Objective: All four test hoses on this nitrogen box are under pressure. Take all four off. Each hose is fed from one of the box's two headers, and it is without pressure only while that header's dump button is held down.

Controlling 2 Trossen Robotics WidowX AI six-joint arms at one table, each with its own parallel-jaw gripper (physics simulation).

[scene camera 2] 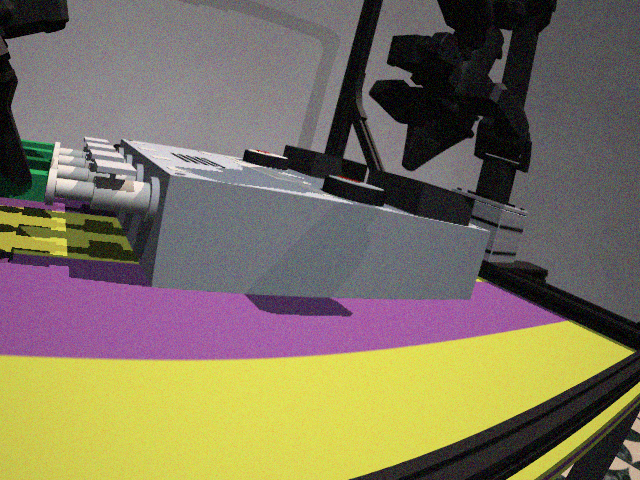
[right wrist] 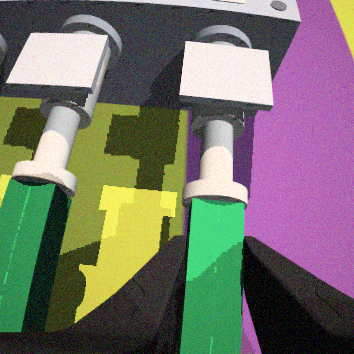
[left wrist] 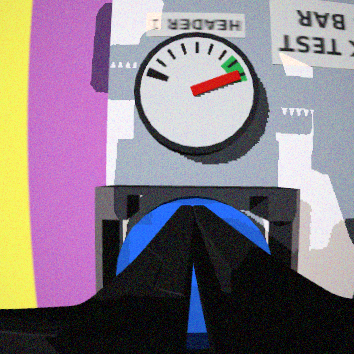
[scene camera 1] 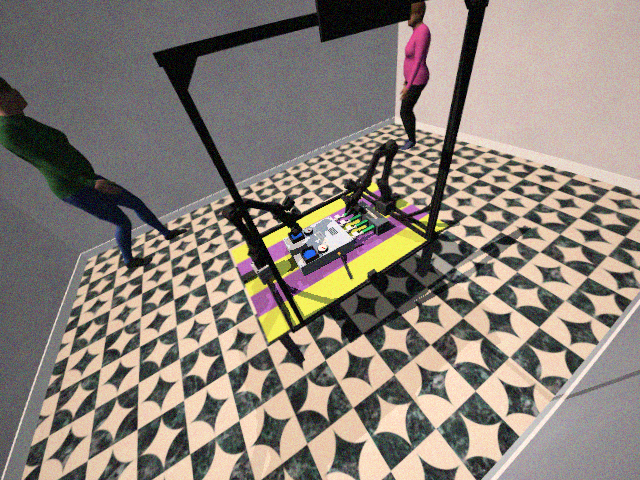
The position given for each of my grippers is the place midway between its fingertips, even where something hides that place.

My left gripper (scene camera 2: 406, 168) is shut and holds nothing. Further things: my right gripper (scene camera 2: 26, 181), a grey nitrogen box (scene camera 2: 267, 225), a blue dump buttons (left wrist: 146, 227), a test hose (scene camera 2: 57, 188) and a test hose (right wrist: 49, 163).
My left gripper is seen too in the left wrist view (left wrist: 190, 216). My right gripper also shows in the right wrist view (right wrist: 212, 246). The grey nitrogen box shows as well in the left wrist view (left wrist: 267, 144).
